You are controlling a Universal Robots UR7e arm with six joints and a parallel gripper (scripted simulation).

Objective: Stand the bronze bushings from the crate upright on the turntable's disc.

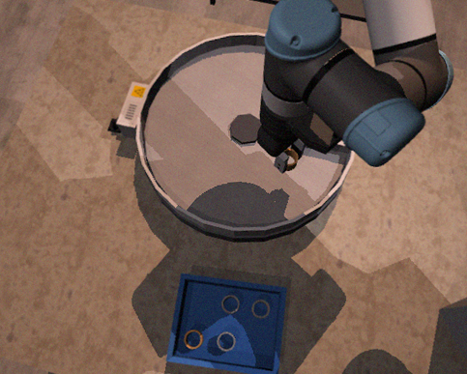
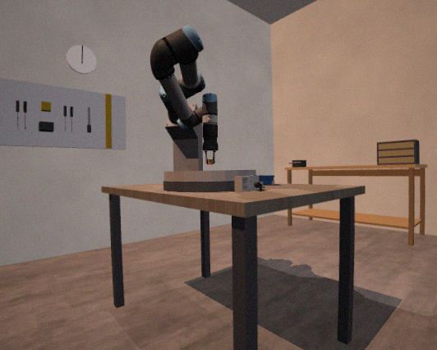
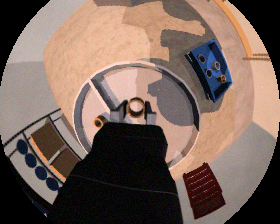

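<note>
My gripper is now 90 mm to the left of the turntable disc, 80 mm above it and 70 mm short of it. Also, from my hand: blue crate 270 mm to the left, 110 mm below, 90 mm ahead.
</note>
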